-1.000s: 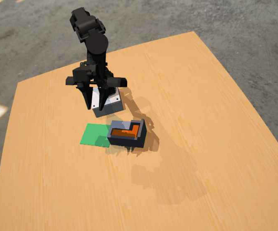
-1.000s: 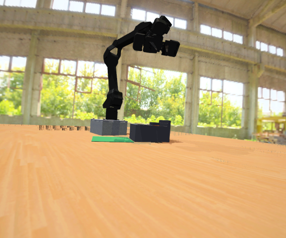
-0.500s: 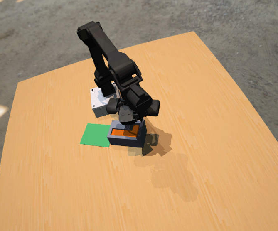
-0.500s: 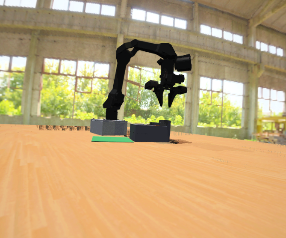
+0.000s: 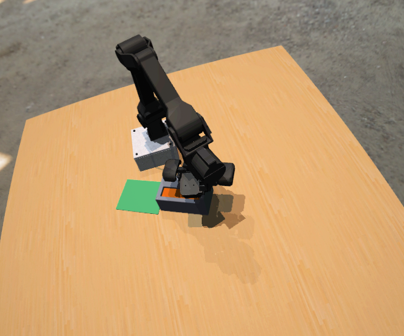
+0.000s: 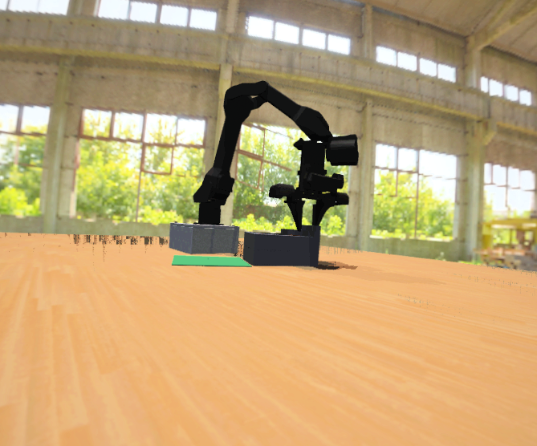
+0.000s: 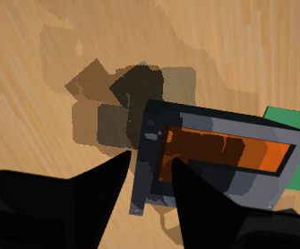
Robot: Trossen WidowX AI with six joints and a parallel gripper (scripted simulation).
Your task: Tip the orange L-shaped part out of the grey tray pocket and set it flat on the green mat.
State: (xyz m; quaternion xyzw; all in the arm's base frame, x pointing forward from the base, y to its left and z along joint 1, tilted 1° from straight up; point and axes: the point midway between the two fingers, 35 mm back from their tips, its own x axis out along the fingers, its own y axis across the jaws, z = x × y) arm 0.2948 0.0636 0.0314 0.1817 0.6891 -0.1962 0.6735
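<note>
Right now my gripper tip is 40 mm to the left of the orange L-shaped part, 30 mm past it and 20 mm above it. Round my gripper tip: green mat 190 mm to the right, 120 mm behind, 90 mm below.
</note>
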